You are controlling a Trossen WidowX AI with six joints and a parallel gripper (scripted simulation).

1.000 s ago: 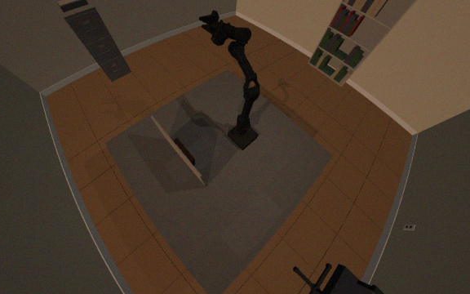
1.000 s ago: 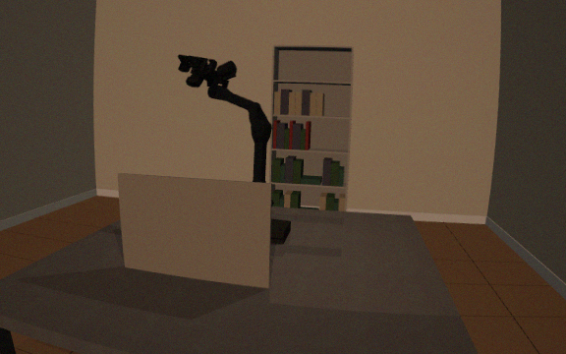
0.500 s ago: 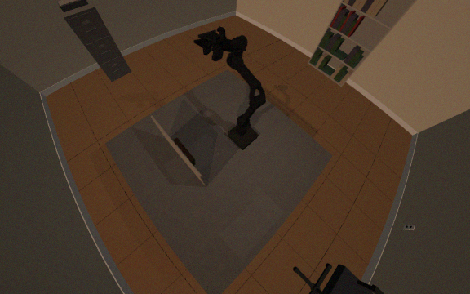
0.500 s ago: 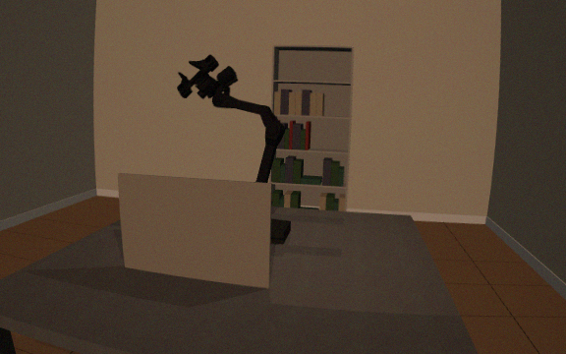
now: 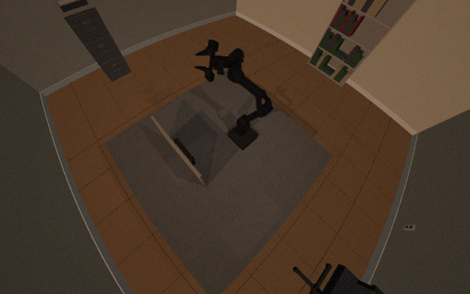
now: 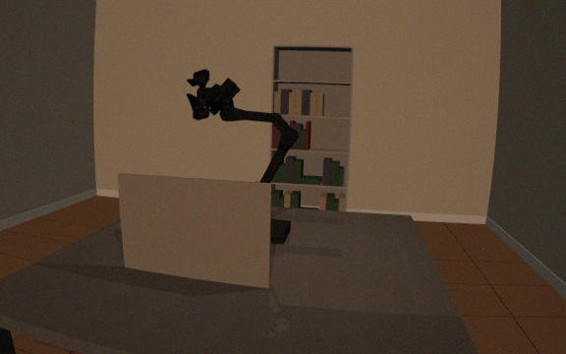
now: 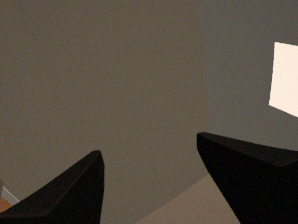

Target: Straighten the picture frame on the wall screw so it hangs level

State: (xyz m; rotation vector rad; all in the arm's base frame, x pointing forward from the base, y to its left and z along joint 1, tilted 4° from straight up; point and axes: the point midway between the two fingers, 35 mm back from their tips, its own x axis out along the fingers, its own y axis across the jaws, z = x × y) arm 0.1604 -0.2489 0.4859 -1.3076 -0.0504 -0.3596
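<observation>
Now: the picture frame 410 mm below my gripper tip, 260 mm ahead of it and 160 mm to the left of it. The rest, counted from my gripper tip: wall panel (410 mm below, 280 mm ahead, 140 mm to the left).
</observation>
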